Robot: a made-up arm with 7 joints. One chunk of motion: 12 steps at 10 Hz.
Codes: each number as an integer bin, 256 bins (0 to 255) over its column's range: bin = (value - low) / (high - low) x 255, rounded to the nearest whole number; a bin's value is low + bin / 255 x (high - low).
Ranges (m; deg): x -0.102..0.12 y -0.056..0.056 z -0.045..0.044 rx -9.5..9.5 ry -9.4..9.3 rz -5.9..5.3
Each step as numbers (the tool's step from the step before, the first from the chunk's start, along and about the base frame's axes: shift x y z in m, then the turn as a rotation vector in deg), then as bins.
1 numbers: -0.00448 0.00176 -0.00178 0.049 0.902 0.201
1 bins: 112 132 124 128 140 139
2 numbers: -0.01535 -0.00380 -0.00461 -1.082 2.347 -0.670
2 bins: 100 119 116 113 160 119
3 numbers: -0.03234 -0.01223 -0.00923 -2.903 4.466 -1.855
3 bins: 80 100 102 89 189 92
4 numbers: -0.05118 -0.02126 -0.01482 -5.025 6.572 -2.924
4 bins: 58 79 86 60 218 68
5 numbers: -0.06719 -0.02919 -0.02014 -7.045 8.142 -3.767
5 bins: 40 61 71 33 239 49
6 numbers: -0.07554 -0.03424 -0.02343 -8.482 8.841 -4.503
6 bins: 30 50 62 14 249 32
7 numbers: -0.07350 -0.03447 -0.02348 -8.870 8.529 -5.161
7 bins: 33 49 62 8 244 17
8 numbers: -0.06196 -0.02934 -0.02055 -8.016 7.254 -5.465
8 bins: 46 61 70 20 227 10
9 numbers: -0.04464 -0.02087 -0.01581 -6.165 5.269 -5.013
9 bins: 66 80 84 45 200 20
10 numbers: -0.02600 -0.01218 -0.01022 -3.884 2.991 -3.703
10 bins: 87 100 100 75 169 50
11 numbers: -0.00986 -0.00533 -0.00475 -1.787 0.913 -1.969
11 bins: 106 115 115 104 141 90
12 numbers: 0.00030 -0.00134 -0.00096 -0.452 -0.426 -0.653
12 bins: 118 124 126 121 122 119
